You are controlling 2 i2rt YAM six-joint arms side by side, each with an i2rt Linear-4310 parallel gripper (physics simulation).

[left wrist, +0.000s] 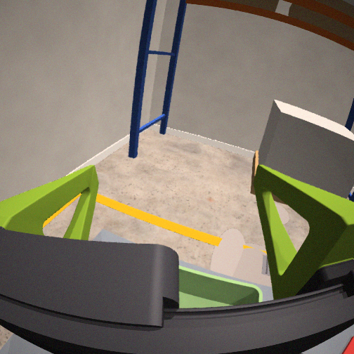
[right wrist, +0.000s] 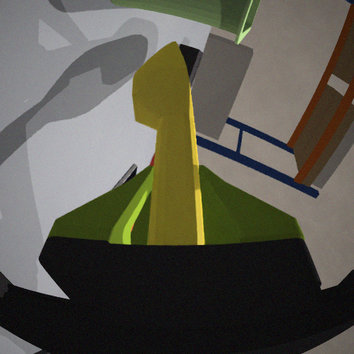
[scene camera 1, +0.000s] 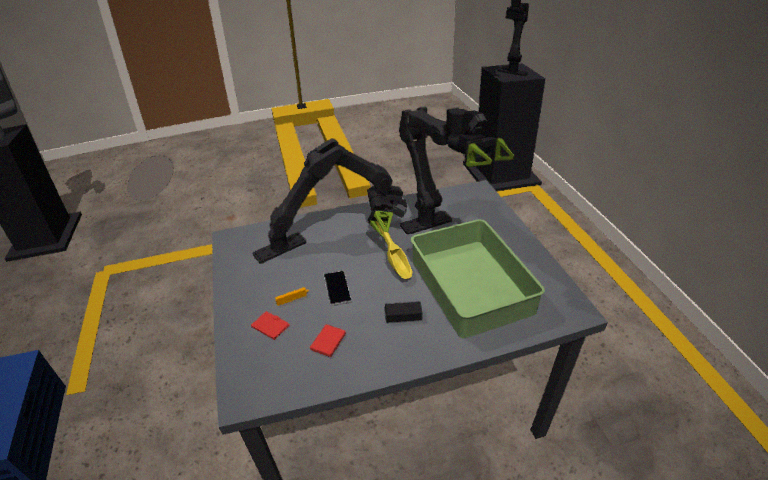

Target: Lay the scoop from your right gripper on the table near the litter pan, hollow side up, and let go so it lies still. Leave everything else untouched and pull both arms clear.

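Places are measured from the left arm's base along level axes (x ahead, y left, z up), in centimetres.
Pixels of known places: left gripper, fingertip midpoint: [scene camera 1: 502, 159]; right gripper, fingertip midpoint: [scene camera 1: 385, 234]; left arm's base at its link origin: [scene camera 1: 426, 223]; right arm's base at its link origin: [scene camera 1: 279, 248].
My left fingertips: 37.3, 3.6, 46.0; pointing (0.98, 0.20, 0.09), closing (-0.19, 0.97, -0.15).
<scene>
Ahead of a thing's pixels: the offset from my left fingertips to its top centre, as dx, dy, dz. Level surfaces: height alone.
A yellow scoop [scene camera 1: 399, 261] [right wrist: 172, 150] is held by its handle in my right gripper [scene camera 1: 384, 225] [right wrist: 175, 174], which is shut on it. In scene camera 1 its bowl points toward the viewer, hollow side up, close to the left of the green litter pan {+0.4, -6.4, -36.0} [scene camera 1: 480, 312] [left wrist: 220, 280] [right wrist: 220, 12]. The right wrist view shows the underside of the bowl and its shadow on the table. Whether the scoop touches the table I cannot tell. My left gripper [scene camera 1: 490, 151] [left wrist: 175, 173] is open and empty, high above the table's back right side.
The grey table {dz -46.0} [scene camera 1: 351, 373] also bears a black box {+2.8, -33.2, -42.5} [scene camera 1: 403, 311] left of the pan's front part, a black phone {-18.1, -47.7, -45.2} [scene camera 1: 337, 286], an orange item {-19.7, -62.9, -43.0} [scene camera 1: 291, 296] and two red squares {-11.3, -72.8, -44.7} [scene camera 1: 270, 324] {+2.6, -58.2, -44.5} [scene camera 1: 327, 340] at the left. The left arm's base stands behind the pan.
</scene>
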